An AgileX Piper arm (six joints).
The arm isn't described. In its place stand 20 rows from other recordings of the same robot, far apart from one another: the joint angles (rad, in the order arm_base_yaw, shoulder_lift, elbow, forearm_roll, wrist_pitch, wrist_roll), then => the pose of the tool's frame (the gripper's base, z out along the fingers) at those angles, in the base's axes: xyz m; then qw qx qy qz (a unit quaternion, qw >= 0).
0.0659 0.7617 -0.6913 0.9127 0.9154 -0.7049 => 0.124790, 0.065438, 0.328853, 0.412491, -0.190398, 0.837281, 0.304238
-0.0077 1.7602 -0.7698 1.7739 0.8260 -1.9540 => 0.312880, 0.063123, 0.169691, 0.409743, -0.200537, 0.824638, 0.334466
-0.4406 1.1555 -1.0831 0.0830 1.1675 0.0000 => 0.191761, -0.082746, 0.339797, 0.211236, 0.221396, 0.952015, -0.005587
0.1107 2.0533 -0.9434 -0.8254 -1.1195 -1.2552 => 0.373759, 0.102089, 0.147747, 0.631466, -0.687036, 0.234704, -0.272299
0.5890 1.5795 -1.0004 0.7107 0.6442 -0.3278 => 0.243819, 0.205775, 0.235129, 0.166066, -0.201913, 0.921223, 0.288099
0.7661 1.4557 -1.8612 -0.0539 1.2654 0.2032 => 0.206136, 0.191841, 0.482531, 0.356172, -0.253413, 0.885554, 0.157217
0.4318 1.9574 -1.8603 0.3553 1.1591 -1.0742 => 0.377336, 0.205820, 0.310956, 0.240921, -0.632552, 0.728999, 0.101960
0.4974 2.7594 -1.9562 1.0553 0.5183 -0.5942 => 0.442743, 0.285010, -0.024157, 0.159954, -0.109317, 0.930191, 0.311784
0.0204 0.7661 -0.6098 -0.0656 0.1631 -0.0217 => 0.163485, 0.002367, 0.330336, 0.620088, -0.038567, 0.783196, -0.024656
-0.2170 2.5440 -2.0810 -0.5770 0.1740 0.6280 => 0.559697, -0.132198, 0.133216, 0.495273, 0.141935, 0.853273, -0.080525
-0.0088 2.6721 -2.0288 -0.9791 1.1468 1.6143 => 0.500640, -0.073250, 0.043583, 0.257948, 0.486410, 0.766733, -0.330133
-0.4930 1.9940 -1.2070 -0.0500 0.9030 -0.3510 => 0.310427, -0.170830, 0.129062, 0.022528, -0.055157, -0.998162, 0.011126
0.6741 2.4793 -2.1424 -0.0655 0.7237 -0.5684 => 0.429089, 0.337772, 0.150430, 0.295186, -0.569861, 0.766793, -0.012367
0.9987 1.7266 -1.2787 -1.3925 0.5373 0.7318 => 0.252160, 0.306930, 0.292743, 0.538558, -0.504443, 0.663024, -0.126061
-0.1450 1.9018 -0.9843 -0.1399 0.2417 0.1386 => 0.353196, -0.054645, 0.127499, 0.246112, 0.075604, 0.965699, -0.033749
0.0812 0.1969 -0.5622 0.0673 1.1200 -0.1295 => 0.017393, 0.006942, 0.289356, 0.436889, -0.094586, 0.894230, 0.023101
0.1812 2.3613 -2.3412 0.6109 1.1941 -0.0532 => 0.497457, 0.140485, 0.266055, 0.190463, -0.062738, 0.929367, 0.309943
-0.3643 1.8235 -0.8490 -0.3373 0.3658 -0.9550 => 0.288848, -0.121672, 0.120950, 0.071697, -0.422317, 0.888967, -0.162005
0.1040 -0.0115 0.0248 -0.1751 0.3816 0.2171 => 0.052633, -0.000442, 0.171761, 0.592432, -0.000754, 0.805352, 0.020783
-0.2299 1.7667 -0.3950 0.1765 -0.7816 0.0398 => 0.254030, -0.071012, 0.114008, 0.502618, 0.199948, 0.838182, -0.069621
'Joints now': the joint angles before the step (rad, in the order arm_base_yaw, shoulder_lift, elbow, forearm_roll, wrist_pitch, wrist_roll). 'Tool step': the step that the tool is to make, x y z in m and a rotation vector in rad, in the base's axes. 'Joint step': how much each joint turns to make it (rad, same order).
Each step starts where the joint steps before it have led.
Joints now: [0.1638 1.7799 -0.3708 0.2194 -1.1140 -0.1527]
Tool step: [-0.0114 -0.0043 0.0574 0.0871 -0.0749 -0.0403]
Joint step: [-0.0003 -0.2828 -0.0151 0.0668 0.2160 -0.0018]
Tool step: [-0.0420 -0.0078 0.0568 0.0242 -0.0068 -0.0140]
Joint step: [0.0006 -0.3824 0.0001 0.1747 0.3499 -0.1942]
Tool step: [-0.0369 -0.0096 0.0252 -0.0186 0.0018 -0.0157]
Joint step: [-0.0213 -0.2455 0.0035 0.2832 0.2034 -0.3323]
